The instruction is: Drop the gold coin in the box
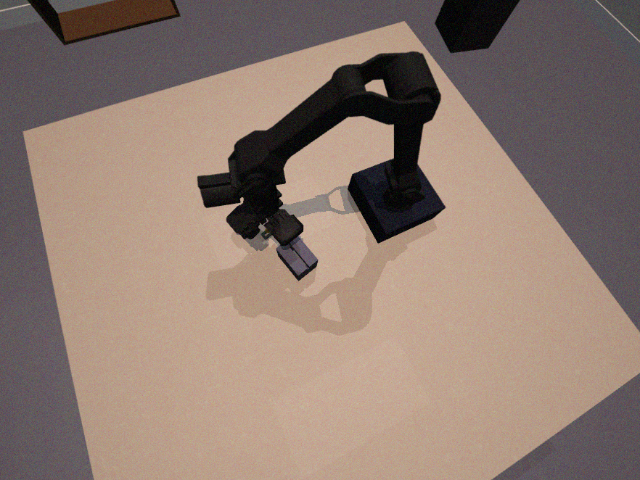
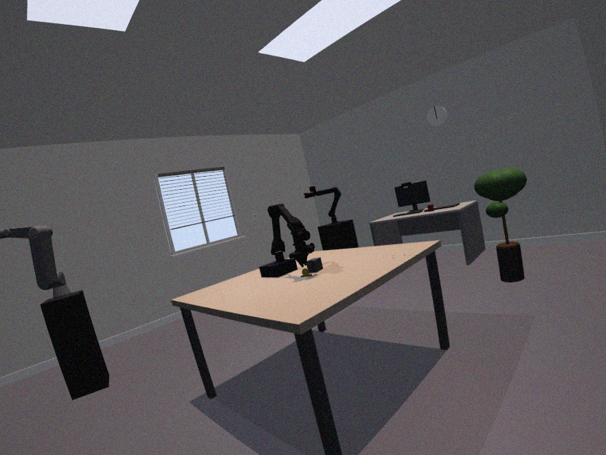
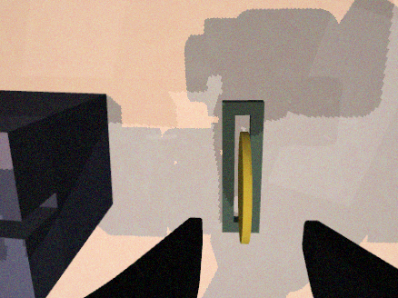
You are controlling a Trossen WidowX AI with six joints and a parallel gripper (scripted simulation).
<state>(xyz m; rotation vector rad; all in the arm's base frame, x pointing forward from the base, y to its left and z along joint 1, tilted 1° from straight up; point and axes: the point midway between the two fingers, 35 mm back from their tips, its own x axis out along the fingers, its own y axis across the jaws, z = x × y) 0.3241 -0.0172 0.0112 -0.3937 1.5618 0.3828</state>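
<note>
The gold coin is 4 cm below my gripper tip.
</note>
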